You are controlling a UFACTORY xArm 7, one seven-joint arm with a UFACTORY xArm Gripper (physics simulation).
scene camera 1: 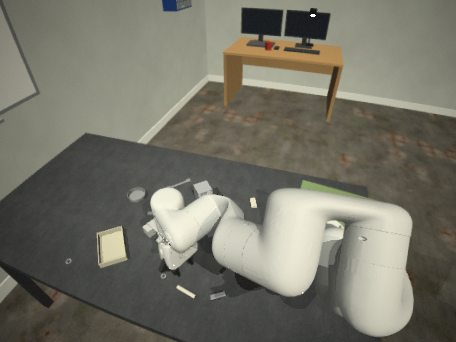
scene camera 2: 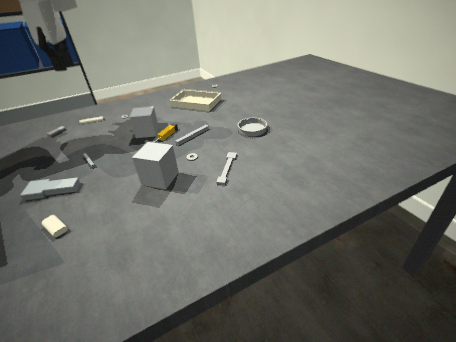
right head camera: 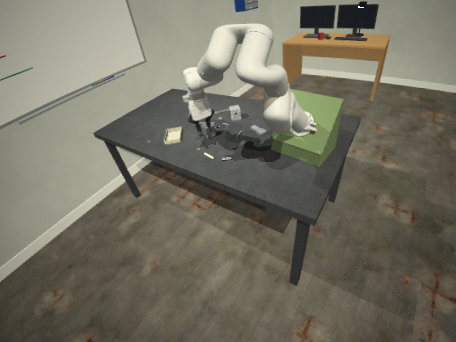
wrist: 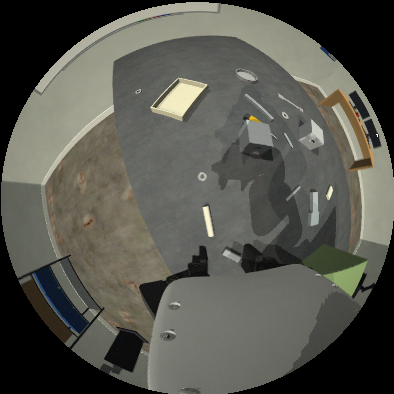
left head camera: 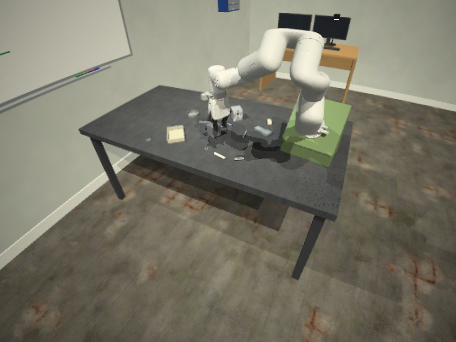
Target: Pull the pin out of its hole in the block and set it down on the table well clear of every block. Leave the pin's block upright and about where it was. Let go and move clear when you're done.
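Frame: origin at the arm's base, x back, y up, z left, level; centimetres.
Seen in the pictures: gripper, fingertip midpoint: (scene camera 1: 183, 267) (scene camera 2: 65, 67) (right head camera: 204, 129) (wrist: 223, 256) (left head camera: 220, 128); arm's base at its link origin: (right head camera: 301, 124).
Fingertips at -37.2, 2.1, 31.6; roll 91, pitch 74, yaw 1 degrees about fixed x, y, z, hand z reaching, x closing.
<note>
Pixels of each thing's top centre, then the offset from my fingertips to it, as dx, dy, dz.
- cream pin at its top centre: (wrist: 208, 221) (scene camera 1: 186, 290) (scene camera 2: 91, 118) (left head camera: 219, 154) (right head camera: 208, 154) -1.3, -17.0, +0.0
- grey block at its top centre: (wrist: 259, 132) (scene camera 2: 141, 111) (left head camera: 213, 124) (right head camera: 207, 125) -18.0, -11.0, -16.4
- lighter block at its top centre: (scene camera 2: 152, 151) (wrist: 317, 130) (scene camera 1: 202, 187) (right head camera: 234, 107) (left head camera: 236, 108) -18.1, -10.0, -41.8
- cream tray at its top centre: (wrist: 179, 93) (scene camera 2: 195, 96) (scene camera 1: 110, 244) (left head camera: 175, 132) (right head camera: 172, 133) -37.8, -15.4, -1.8
- round dish at its top centre: (scene camera 2: 252, 124) (wrist: 246, 73) (scene camera 1: 136, 193) (left head camera: 192, 112) -48.1, -16.3, -29.3
- yellow-handled screwdriver at its top centre: (scene camera 2: 163, 132) -22.4, -16.2, -22.0
- grey bar at its top centre: (scene camera 2: 192, 132) (wrist: 258, 105) -30.4, -16.8, -25.3
- double-ended bar at its top centre: (scene camera 2: 227, 165) -34.3, -17.2, -44.8
- small grey piece at its top centre: (wrist: 231, 255) (scene camera 1: 217, 294) (scene camera 2: 55, 130) +9.1, -17.0, -3.6
The cream pin (left head camera: 219, 155) (right head camera: 208, 155) (scene camera 1: 186, 291) (scene camera 2: 91, 120) (wrist: 208, 221) lies flat on the table near its front edge, out of any hole and apart from both blocks. A grey block (scene camera 2: 143, 122) (wrist: 256, 134) stands upright with a dark hole in its side. A lighter block (left head camera: 236, 113) (right head camera: 235, 112) (scene camera 1: 202, 188) (scene camera 2: 156, 165) (wrist: 312, 135), also with a hole, stands upright farther back. My gripper (scene camera 2: 60, 65) (wrist: 223, 256) is open and empty, raised above the table and away from the pin. The arm hides the grey block in scene camera 1.
A cream tray (scene camera 1: 113, 262) (scene camera 2: 195, 106), a round dish (scene camera 2: 252, 132), a yellow-handled screwdriver (scene camera 2: 166, 132), a grey bar (scene camera 2: 192, 135) and a double-ended bar (scene camera 2: 227, 169) lie around the blocks. A small grey piece (scene camera 1: 218, 296) (wrist: 231, 254) lies near the pin. A green box (left head camera: 312, 150) stands under the arm's base.
</note>
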